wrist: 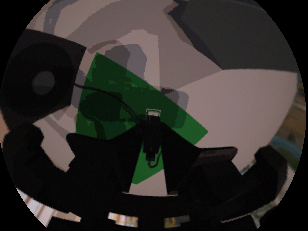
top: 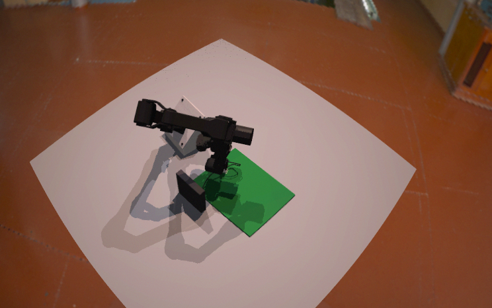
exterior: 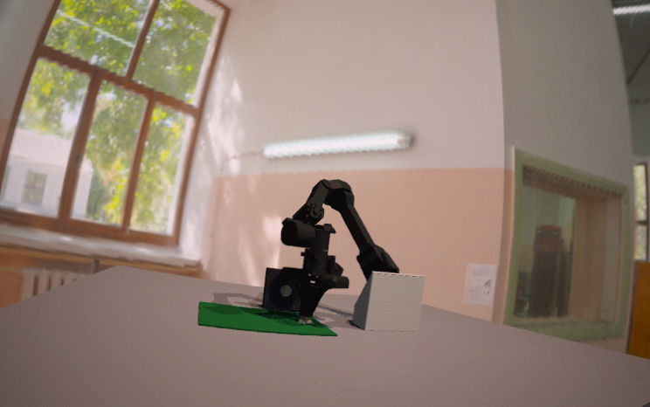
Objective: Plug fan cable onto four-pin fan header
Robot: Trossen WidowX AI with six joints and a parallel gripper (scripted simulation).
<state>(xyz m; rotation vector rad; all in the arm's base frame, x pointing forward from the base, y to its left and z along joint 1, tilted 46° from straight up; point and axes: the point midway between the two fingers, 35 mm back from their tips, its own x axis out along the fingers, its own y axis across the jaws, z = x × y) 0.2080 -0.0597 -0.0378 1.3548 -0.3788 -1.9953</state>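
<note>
My gripper tip is now 10 mm short of the dark plug and 10 mm below it. Also, from my gripper tip: green board: 120 mm ahead, 20 mm to the right, 50 mm below; black fan: 10 mm ahead, 160 mm to the right, 30 mm above.
</note>
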